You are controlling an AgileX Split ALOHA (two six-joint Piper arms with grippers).
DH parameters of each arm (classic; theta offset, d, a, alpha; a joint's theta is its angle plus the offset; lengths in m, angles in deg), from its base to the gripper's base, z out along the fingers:
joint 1: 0 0.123 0 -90
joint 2: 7.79 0 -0.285 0
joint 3: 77.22 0 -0.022 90
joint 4: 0 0.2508 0 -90
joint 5: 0 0 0.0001 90
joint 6: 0 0.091 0 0
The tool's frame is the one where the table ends.
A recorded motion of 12 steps. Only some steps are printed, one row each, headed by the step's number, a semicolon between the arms.
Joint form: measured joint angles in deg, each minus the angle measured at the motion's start. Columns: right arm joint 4, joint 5, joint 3, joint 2, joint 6, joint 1; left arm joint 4, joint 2, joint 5, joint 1, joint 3, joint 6.
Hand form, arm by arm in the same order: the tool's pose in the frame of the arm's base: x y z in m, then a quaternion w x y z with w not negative. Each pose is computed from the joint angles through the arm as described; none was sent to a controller.
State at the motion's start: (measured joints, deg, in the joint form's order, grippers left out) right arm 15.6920 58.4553 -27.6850 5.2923 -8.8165 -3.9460; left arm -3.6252 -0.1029 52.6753 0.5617 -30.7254 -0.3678
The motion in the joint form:
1: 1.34 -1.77 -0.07 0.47 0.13 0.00; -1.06 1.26 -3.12 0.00 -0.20 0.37
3: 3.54 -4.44 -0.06 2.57 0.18 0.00; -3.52 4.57 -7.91 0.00 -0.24 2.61
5: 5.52 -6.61 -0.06 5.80 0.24 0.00; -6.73 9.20 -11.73 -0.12 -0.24 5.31
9: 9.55 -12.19 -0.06 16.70 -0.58 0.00; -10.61 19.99 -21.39 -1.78 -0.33 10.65
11: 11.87 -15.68 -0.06 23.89 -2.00 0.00; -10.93 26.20 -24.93 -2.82 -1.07 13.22
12: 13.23 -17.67 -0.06 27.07 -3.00 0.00; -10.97 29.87 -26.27 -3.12 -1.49 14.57
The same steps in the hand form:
1: 0.0154 0.0213 0.2810 0.50996 -0.02720 0.85480 0.09232; -0.0001 -0.0057 0.3052 0.60985 -0.00589 0.79159 -0.03782
3: 0.0232 0.0227 0.2847 0.51456 -0.01863 0.85009 0.11054; 0.0122 -0.0079 0.3127 0.62074 0.00402 0.78261 -0.04669
5: 0.0339 0.0236 0.2868 0.50689 -0.00801 0.85247 0.12763; 0.0290 -0.0105 0.3173 0.61604 0.01347 0.78534 -0.05969
9: 0.0696 0.0233 0.2861 0.46795 0.02072 0.86959 0.15620; 0.0695 -0.0131 0.3239 0.61043 0.03420 0.78845 -0.06744
11: 0.0930 0.0223 0.2813 0.44137 0.03587 0.88115 0.16579; 0.0920 -0.0143 0.3246 0.59765 0.05026 0.79799 -0.05914
12: 0.1037 0.0217 0.2788 0.43341 0.04267 0.88407 0.16955; 0.1052 -0.0149 0.3226 0.58463 0.05852 0.80745 -0.05304

